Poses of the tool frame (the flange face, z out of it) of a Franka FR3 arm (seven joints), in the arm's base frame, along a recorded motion.
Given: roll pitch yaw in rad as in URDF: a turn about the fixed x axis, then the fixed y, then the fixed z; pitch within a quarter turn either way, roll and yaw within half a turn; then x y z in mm.
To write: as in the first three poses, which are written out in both.
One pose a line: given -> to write
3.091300 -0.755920 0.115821 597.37 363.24 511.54 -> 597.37 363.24 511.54 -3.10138 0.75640 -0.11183
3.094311 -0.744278 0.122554 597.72 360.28 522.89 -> 597.72 360.28 522.89 -3.09289 0.74420 -0.12311
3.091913 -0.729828 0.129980 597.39 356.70 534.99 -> 597.39 356.70 534.99 -3.09183 0.72982 -0.13001
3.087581 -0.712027 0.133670 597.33 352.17 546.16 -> 597.33 352.17 546.16 -3.09738 0.71258 -0.13004
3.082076 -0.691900 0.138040 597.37 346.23 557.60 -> 597.37 346.23 557.60 -3.10425 0.69320 -0.13007
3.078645 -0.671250 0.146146 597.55 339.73 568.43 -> 597.55 339.73 568.43 -3.10558 0.67293 -0.13678
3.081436 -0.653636 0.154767 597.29 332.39 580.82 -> 597.29 332.39 580.82 -3.09851 0.65479 -0.14900
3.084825 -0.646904 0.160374 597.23 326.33 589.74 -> 597.23 326.33 589.74 -3.09132 0.64736 -0.15821
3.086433 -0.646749 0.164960 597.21 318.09 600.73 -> 597.21 318.09 600.73 -3.08590 0.64671 -0.16514
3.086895 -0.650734 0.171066 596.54 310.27 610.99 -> 596.54 310.27 610.99 -3.07987 0.65020 -0.17342
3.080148 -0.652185 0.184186 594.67 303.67 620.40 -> 594.67 303.67 620.40 -3.07792 0.65200 -0.18493
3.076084 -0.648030 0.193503 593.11 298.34 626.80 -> 593.11 298.34 626.80 -3.07684 0.64810 -0.19325
